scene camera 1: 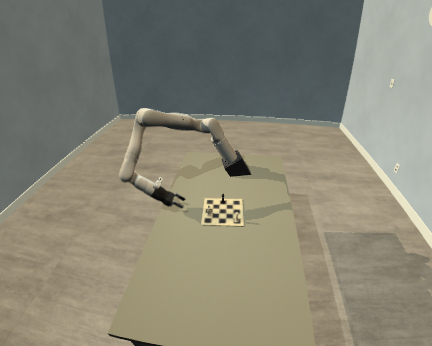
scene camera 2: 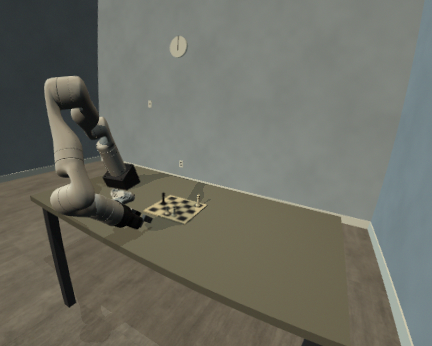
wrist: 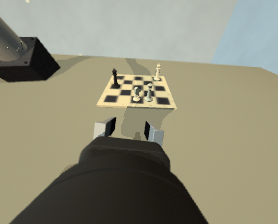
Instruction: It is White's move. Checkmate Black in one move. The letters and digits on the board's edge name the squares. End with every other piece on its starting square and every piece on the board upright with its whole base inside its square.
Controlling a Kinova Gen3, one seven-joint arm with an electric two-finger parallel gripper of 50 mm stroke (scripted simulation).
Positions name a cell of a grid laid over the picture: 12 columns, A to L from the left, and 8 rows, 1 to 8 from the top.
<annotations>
chessboard: scene camera 1 G5; scene camera 2 F5; wrist F4
</annotations>
